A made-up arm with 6 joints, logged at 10 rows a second.
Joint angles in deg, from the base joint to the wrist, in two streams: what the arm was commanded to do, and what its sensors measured. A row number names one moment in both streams.
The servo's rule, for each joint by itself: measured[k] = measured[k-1] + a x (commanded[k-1-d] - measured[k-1]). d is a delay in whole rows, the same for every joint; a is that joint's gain. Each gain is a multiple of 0.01, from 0.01 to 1. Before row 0 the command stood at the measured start. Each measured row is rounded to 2 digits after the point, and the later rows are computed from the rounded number. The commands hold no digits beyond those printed.
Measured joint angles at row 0:
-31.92 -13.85 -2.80 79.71 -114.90 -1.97
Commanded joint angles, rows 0 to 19:
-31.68 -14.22 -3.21 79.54 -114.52 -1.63
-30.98 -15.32 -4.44 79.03 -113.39 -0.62
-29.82 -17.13 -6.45 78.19 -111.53 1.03
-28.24 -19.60 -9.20 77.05 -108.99 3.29
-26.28 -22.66 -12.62 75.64 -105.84 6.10
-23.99 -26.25 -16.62 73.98 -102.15 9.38
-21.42 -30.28 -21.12 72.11 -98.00 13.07
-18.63 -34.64 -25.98 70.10 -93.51 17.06
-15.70 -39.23 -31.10 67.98 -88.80 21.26
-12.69 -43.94 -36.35 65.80 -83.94 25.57
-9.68 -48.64 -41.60 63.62 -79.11 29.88
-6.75 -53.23 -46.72 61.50 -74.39 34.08
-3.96 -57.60 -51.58 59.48 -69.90 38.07
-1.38 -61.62 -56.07 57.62 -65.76 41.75
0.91 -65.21 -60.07 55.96 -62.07 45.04
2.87 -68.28 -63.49 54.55 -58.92 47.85
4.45 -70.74 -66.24 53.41 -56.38 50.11
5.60 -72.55 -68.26 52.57 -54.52 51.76
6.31 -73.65 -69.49 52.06 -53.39 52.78
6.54 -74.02 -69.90 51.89 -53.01 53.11
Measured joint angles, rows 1 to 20:
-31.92 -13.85 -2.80 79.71 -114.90 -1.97
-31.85 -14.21 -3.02 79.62 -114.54 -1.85
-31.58 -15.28 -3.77 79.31 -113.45 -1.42
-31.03 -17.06 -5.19 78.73 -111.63 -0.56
-30.17 -19.50 -7.32 77.86 -109.12 0.79
-28.96 -22.53 -10.13 76.71 -106.00 2.65
-27.42 -26.10 -13.57 75.29 -102.34 5.01
-25.56 -30.11 -17.57 73.64 -98.22 7.83
-23.41 -34.46 -22.03 71.80 -93.75 11.06
-21.02 -39.04 -26.84 69.81 -89.05 14.63
-18.44 -43.74 -31.88 67.72 -84.20 18.46
-15.72 -48.44 -37.03 65.59 -79.36 22.46
-12.94 -53.04 -42.17 63.46 -74.64 26.53
-10.16 -57.42 -47.16 61.39 -70.14 30.57
-7.44 -61.45 -51.88 59.43 -65.98 34.48
-4.85 -65.06 -56.22 57.63 -62.27 38.18
-2.46 -68.15 -60.07 56.03 -59.09 41.56
-0.32 -70.64 -63.34 54.67 -56.52 44.55
1.52 -72.47 -65.95 53.58 -54.62 47.07
3.00 -73.60 -67.83 52.79 -53.45 49.07
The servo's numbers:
d 1
a 0.31 0.96 0.53 0.52 0.95 0.35

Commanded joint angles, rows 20 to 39:
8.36 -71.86 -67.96 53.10 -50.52 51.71
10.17 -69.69 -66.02 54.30 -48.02 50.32
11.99 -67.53 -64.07 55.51 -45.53 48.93
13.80 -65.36 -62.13 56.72 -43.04 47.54
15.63 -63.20 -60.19 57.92 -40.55 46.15
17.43 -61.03 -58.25 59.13 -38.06 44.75
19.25 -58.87 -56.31 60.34 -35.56 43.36
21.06 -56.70 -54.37 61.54 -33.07 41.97
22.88 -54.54 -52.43 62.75 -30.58 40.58
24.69 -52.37 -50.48 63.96 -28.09 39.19
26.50 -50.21 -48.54 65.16 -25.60 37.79
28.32 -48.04 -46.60 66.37 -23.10 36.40
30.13 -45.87 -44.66 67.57 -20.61 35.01
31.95 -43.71 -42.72 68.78 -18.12 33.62
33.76 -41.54 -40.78 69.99 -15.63 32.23
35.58 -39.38 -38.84 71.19 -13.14 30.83
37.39 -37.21 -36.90 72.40 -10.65 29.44
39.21 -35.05 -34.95 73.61 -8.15 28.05
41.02 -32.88 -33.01 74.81 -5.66 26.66
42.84 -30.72 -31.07 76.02 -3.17 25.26
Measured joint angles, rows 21 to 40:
4.10 -74.00 -68.93 52.32 -53.03 50.48
5.42 -71.95 -68.42 52.73 -50.65 50.91
6.89 -69.78 -67.15 53.55 -48.15 50.70
8.47 -67.62 -65.52 54.57 -45.66 50.08
10.12 -65.45 -63.72 55.69 -43.17 49.19
11.83 -63.29 -61.85 56.85 -40.68 48.13
13.57 -61.12 -59.94 58.04 -38.19 46.95
15.33 -58.96 -58.02 59.24 -35.69 45.69
17.11 -56.79 -56.09 60.44 -33.20 44.39
18.90 -54.63 -54.15 61.64 -30.71 43.06
20.69 -52.46 -52.20 62.85 -28.22 41.71
22.49 -50.30 -50.26 64.05 -25.73 40.34
24.30 -48.13 -48.32 65.26 -23.23 38.96
26.11 -45.96 -46.38 66.46 -20.74 37.58
27.92 -43.80 -44.44 67.67 -18.25 36.19
29.73 -41.63 -42.50 68.88 -15.76 34.80
31.54 -39.47 -40.56 70.08 -13.27 33.41
33.35 -37.30 -38.62 71.29 -10.78 32.02
35.17 -35.14 -36.67 72.50 -8.28 30.63
36.98 -32.97 -34.73 73.70 -5.79 29.24

